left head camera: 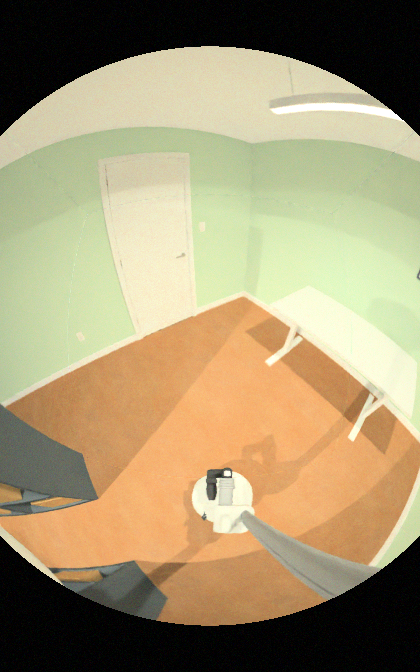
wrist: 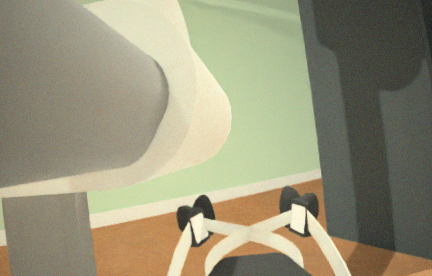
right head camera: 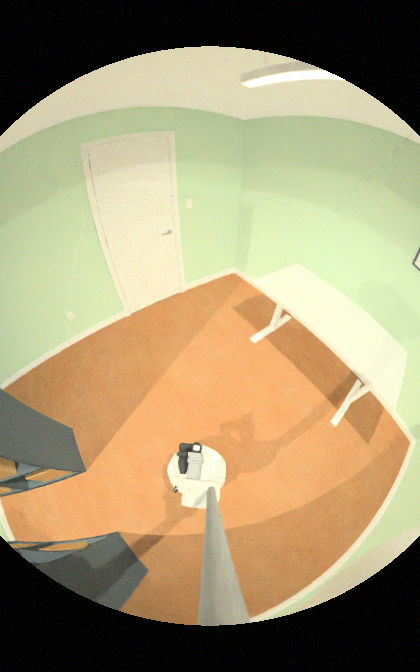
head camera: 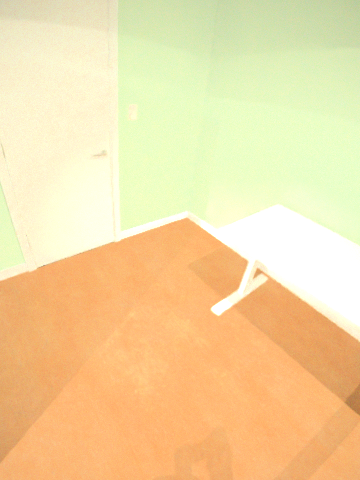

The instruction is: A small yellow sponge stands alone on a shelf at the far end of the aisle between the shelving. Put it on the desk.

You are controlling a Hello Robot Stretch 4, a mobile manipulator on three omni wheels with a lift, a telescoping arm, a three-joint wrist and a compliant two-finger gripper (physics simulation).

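Frame: origin at the robot's base, x ahead, y left, z up, level; centimetres.
Where they show: gripper, fingertip midpoint: point(wrist: 246, 206).
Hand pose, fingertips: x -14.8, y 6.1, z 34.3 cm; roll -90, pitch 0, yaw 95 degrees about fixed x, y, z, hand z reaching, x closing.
Note:
After its pixels a point has its place.
A white desk point(head camera: 305, 255) {z 69.2, x 121.5, y -86.0 cm} point(left head camera: 350, 335) point(right head camera: 335, 315) with white legs stands along the green wall at the right of the head views. Its top shows bare in these views. The yellow sponge does not show in any view. My gripper point(wrist: 246, 206) {z 34.3, x -14.8, y 6.1 cm} is open in the wrist view, its two dark fingertips apart with wall and floor showing between them. It is empty. In the left and right head views the arm and wrist are folded in over the white base, and the fingers cannot be made out there.
Two dark grey shelving units stand at the lower left, one point(left head camera: 45, 460) point(right head camera: 37, 430) farther up and one point(left head camera: 130, 592) point(right head camera: 107, 565) lower, with a gap between them. A closed white door point(head camera: 60, 125) {z 112.6, x 189.8, y 78.2 cm} point(left head camera: 150, 240) point(right head camera: 135, 220) is in the wall beyond. The grey mast point(left head camera: 300, 555) point(right head camera: 220, 565) rises beside the base.

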